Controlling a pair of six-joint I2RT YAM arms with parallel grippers.
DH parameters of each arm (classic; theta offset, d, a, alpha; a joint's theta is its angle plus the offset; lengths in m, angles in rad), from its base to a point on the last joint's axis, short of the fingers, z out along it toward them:
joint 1: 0 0.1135 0.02 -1.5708
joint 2: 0 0 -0.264 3.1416
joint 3: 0.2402 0 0.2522 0
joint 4: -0.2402 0 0.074 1.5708
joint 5: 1.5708 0 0 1.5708
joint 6: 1.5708 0.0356 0 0
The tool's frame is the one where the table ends.
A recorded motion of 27 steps. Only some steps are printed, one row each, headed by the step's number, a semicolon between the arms.
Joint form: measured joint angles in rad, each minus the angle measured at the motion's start. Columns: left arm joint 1, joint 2, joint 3, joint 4, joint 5, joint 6; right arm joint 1, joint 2, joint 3, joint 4, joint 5, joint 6.
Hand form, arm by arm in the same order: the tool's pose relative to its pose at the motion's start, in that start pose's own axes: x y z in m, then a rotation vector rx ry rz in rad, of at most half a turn. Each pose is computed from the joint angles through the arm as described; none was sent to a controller.
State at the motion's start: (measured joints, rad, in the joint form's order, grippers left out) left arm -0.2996 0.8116 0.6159 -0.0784 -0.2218 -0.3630; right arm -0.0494 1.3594 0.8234 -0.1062 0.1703 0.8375
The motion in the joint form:
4: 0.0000 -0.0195 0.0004 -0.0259 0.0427 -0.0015; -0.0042 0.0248 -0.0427 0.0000 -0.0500 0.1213
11: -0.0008 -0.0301 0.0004 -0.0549 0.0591 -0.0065; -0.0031 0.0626 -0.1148 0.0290 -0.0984 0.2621
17: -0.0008 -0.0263 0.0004 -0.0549 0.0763 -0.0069; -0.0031 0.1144 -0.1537 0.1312 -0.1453 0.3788
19: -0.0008 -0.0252 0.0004 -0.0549 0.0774 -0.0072; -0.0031 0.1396 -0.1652 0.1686 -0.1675 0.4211
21: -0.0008 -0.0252 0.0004 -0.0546 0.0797 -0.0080; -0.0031 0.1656 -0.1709 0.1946 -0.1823 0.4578
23: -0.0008 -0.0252 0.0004 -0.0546 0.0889 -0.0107; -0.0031 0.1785 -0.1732 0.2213 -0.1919 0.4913
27: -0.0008 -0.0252 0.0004 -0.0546 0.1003 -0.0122; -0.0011 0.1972 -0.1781 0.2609 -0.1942 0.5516
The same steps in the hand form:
4: 0.0005 -0.0004 -0.0041 0.0378 0.0207 -0.0003; 0.0141 -0.0124 0.0094 0.0235 0.0784 0.1141
11: 0.0024 0.0000 -0.0064 0.0473 0.0438 -0.0016; 0.0363 -0.0309 0.0211 0.0675 0.1630 0.2455
17: 0.0031 -0.0005 -0.0057 0.0620 0.0535 -0.0015; 0.0472 -0.0373 0.0336 0.0432 0.1939 0.3662
19: 0.0033 -0.0006 -0.0055 0.0627 0.0549 -0.0016; 0.0516 -0.0397 0.0389 0.0358 0.2123 0.4097
21: 0.0033 -0.0007 -0.0055 0.0649 0.0555 -0.0025; 0.0555 -0.0418 0.0441 0.0376 0.2277 0.4466
23: 0.0034 -0.0010 -0.0055 0.0734 0.0589 -0.0054; 0.0564 -0.0416 0.0468 0.0268 0.2305 0.4814
27: 0.0035 -0.0013 -0.0056 0.0840 0.0631 -0.0070; 0.0581 -0.0416 0.0506 0.0175 0.2266 0.5416

